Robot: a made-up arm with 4 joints.
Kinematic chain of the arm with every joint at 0, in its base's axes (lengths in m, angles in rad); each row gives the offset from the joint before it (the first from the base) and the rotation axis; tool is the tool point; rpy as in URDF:
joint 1: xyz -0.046 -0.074 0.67 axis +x
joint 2: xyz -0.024 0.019 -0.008 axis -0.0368 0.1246 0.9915
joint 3: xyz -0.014 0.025 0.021 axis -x
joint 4: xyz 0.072 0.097 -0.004 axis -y
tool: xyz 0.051 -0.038 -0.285 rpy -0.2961 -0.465 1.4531
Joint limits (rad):
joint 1: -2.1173..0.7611
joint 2: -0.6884..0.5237
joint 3: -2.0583..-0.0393
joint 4: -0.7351..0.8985
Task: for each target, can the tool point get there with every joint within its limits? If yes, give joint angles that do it. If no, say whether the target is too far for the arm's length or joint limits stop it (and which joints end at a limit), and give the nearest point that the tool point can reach.
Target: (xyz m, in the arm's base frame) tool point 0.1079 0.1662 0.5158
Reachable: yes | joints 0.2430 -0.1868 -0.4677 0.1018
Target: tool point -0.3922 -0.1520 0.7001
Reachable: no: joint limits stop it (at a limit: joint 1, joint 2, joint 4) | nearest point -0.2697 -0.2823 0.6133 | short by 0.199 m
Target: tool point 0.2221 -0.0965 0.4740
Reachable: yes | joints -1.6673 -0.5730 -1.2283 0.1456
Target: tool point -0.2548 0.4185 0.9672
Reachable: no: too far | nearest point -0.1525 0.2208 0.8479 | short by 0.253 m
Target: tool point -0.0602 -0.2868 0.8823
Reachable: no: joint limits stop it (at a limit: joint 1, joint 2, joint 3) | nearest point 0.0480 -0.3366 0.7551 | short by 0.174 m
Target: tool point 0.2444 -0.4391 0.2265
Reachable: no: too far | nearest point 0.1095 -0.2769 0.4094 | short by 0.279 m
